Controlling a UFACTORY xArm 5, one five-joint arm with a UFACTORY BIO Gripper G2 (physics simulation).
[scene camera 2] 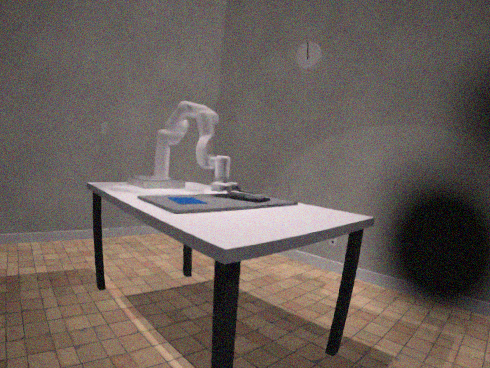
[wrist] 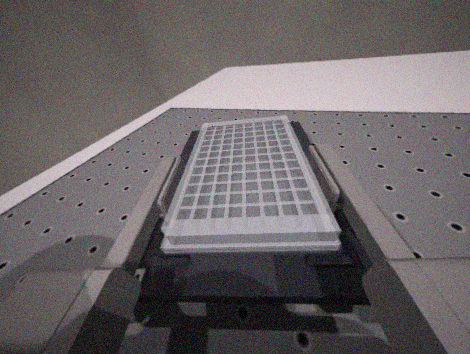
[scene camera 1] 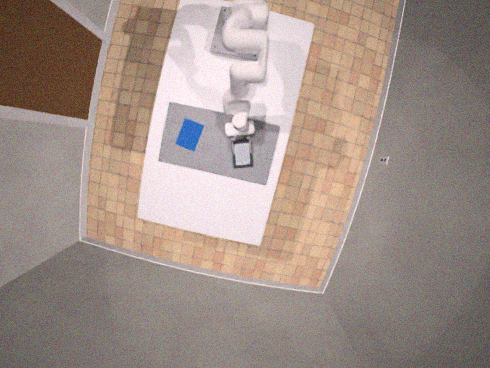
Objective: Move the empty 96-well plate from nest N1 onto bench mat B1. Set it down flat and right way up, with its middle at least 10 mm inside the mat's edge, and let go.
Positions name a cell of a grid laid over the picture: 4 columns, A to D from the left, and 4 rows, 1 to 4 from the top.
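A clear 96-well plate (wrist: C3) and a dark nest (wrist: C4) are visible to me.
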